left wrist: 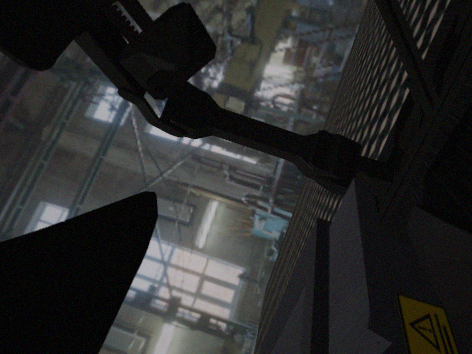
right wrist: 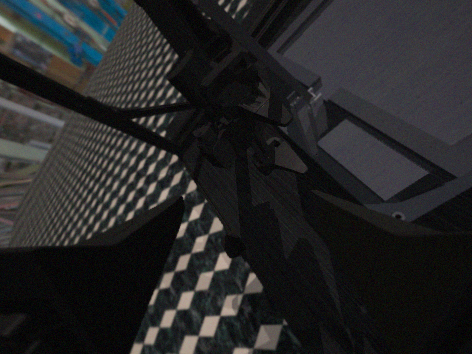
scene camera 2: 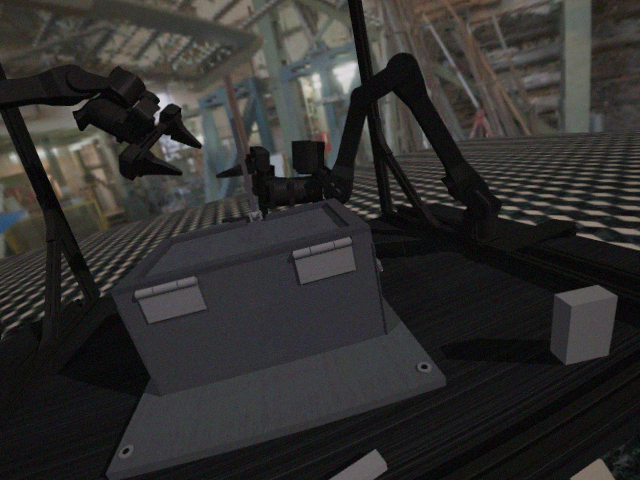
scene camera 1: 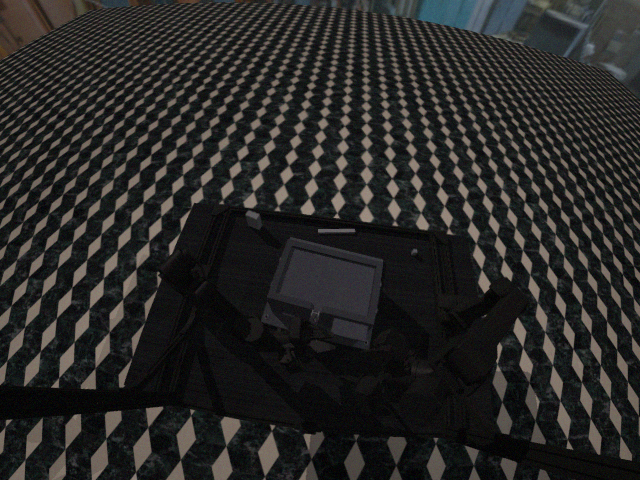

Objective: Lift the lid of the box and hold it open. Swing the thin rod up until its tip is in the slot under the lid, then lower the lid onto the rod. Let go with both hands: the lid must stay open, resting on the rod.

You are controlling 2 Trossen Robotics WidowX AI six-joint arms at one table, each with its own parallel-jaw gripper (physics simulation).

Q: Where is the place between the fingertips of my left gripper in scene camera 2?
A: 219,199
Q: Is my right gripper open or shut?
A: Open.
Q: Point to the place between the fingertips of my right gripper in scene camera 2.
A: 192,159
